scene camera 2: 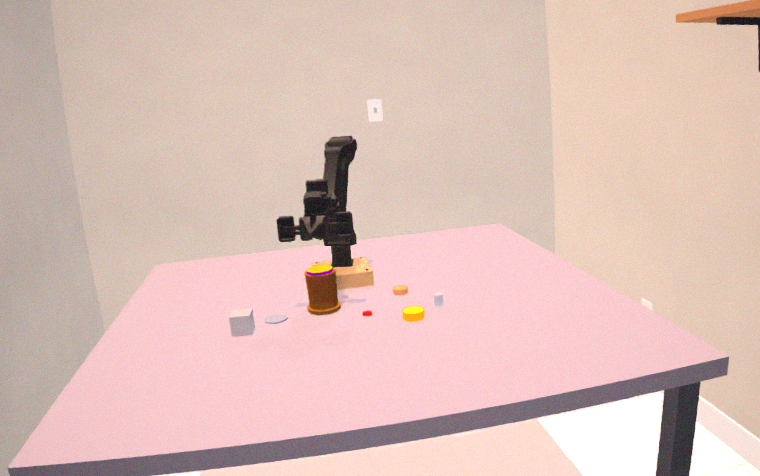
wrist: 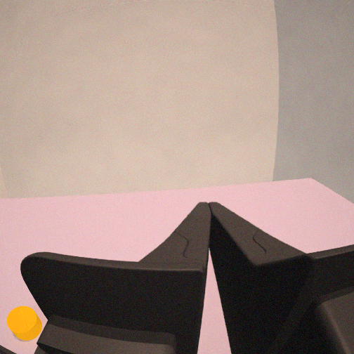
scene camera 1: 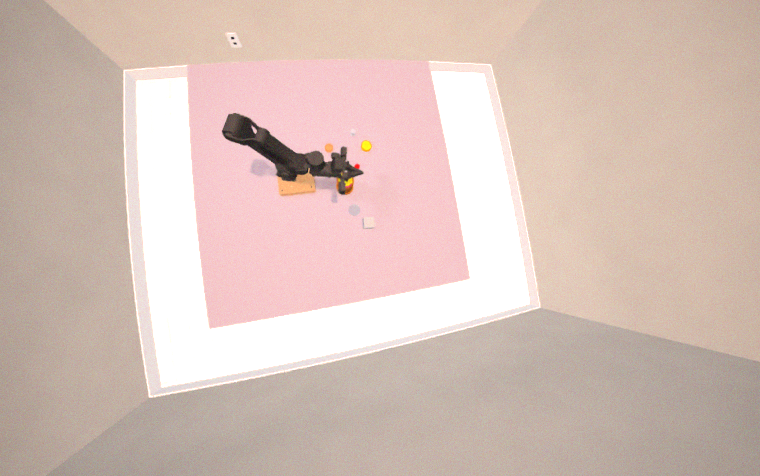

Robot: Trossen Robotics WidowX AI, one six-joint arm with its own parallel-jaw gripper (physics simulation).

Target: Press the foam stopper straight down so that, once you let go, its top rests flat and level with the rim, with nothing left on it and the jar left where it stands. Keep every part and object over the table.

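The brown-orange jar [scene camera 2: 323, 292] stands upright on the pink table in front of the arm's base. Its round stopper [scene camera 2: 319, 269] shows a yellow top with a purple band under it at the jar's mouth. In scene camera 1 the arm partly covers the jar. How far the stopper's top stands from the rim is too small to tell. My gripper [scene camera 1: 361, 172] [scene camera 2: 310, 228] [wrist: 206, 211] is shut and empty, its fingertips together. It is above the height of the jar, apart from the stopper, and points out over the table.
A grey cube [scene camera 1: 368, 222] [scene camera 2: 241, 322] and flat grey disc [scene camera 1: 354, 210] [scene camera 2: 275, 319] lie on one side of the jar. A red piece [scene camera 1: 357, 165] [scene camera 2: 367, 313], yellow disc [scene camera 1: 366, 145] [scene camera 2: 413, 313], orange disc [scene camera 1: 328, 148] [scene camera 2: 400, 289] and pale cylinder [scene camera 1: 352, 132] [scene camera 2: 438, 298] are on the other.
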